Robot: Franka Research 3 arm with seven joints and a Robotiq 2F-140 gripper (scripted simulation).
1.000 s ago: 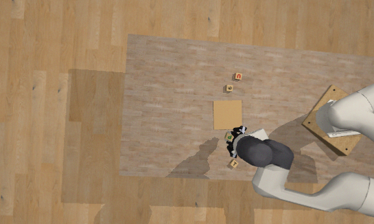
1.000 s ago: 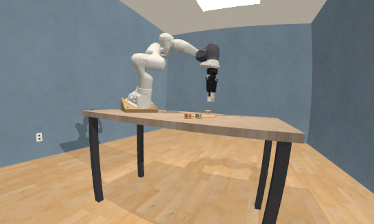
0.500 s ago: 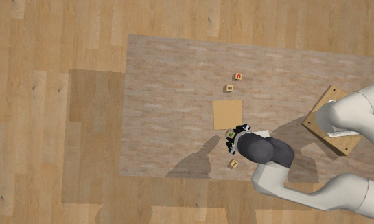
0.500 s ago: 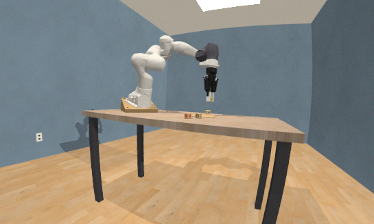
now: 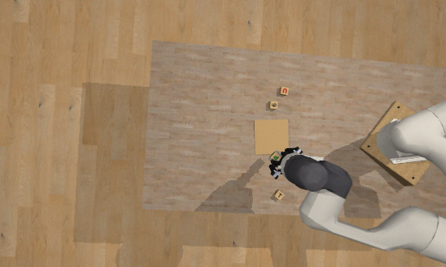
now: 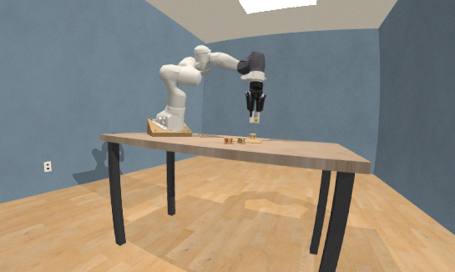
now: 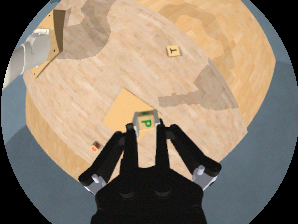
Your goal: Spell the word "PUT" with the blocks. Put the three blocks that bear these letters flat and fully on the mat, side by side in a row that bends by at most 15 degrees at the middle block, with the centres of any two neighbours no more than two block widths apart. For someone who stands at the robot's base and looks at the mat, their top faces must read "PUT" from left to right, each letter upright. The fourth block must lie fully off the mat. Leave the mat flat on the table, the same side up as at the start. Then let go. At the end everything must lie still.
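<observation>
Now: the tan mat 130 mm below my hand, 70 mm to the right of it and 10 mm behind it. From my hand the other things lie so: T block: 160 mm to the left, 120 mm below, 50 mm behind; green P block: 20 mm below; block marked 6: 200 mm to the right, 120 mm below.
</observation>
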